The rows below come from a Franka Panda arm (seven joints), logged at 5 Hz.
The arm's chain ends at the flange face. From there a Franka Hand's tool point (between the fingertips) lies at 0.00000 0.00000 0.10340 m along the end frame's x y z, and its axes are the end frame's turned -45 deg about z.
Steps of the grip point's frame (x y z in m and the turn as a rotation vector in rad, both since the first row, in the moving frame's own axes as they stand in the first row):
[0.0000, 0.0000, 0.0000, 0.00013, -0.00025, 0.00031]
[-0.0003, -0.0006, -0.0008, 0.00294, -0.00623, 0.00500]
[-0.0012, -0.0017, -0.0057, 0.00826, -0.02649, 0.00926]
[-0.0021, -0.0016, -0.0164, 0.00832, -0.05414, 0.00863]
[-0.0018, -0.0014, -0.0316, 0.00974, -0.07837, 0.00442]
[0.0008, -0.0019, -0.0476, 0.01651, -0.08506, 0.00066]
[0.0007, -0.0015, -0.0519, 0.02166, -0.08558, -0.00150]
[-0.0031, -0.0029, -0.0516, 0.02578, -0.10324, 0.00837]
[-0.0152, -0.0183, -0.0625, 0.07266, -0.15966, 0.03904]
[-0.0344, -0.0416, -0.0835, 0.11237, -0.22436, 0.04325]
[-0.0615, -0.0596, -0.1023, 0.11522, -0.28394, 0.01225]
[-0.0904, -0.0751, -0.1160, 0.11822, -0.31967, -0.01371]
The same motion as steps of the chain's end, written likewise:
[0.0000, 0.0000, 0.0000, -0.00008, -0.00027, 0.00031]
[0.0000, -0.0005, -0.0008, -0.00233, -0.00648, 0.00500]
[0.0005, -0.0017, -0.0057, -0.01289, -0.02457, 0.00926]
[0.0020, -0.0030, -0.0162, -0.03240, -0.04417, 0.00863]
[0.0042, -0.0047, -0.0313, -0.04853, -0.06230, 0.00442]
[0.0066, -0.0069, -0.0472, -0.04847, -0.07182, 0.00066]
[0.0073, -0.0062, -0.0515, -0.04520, -0.07583, -0.00150]
[0.0052, -0.0055, -0.0510, -0.05477, -0.09123, 0.00837]
[-0.0067, -0.0082, -0.0609, -0.06152, -0.16428, 0.03904]
[-0.0292, -0.0127, -0.0803, -0.07919, -0.23810, 0.04325]
[-0.0568, -0.0106, -0.0975, -0.11930, -0.28225, 0.01225]
[-0.0857, -0.0038, -0.1101, -0.14245, -0.30963, -0.01371]

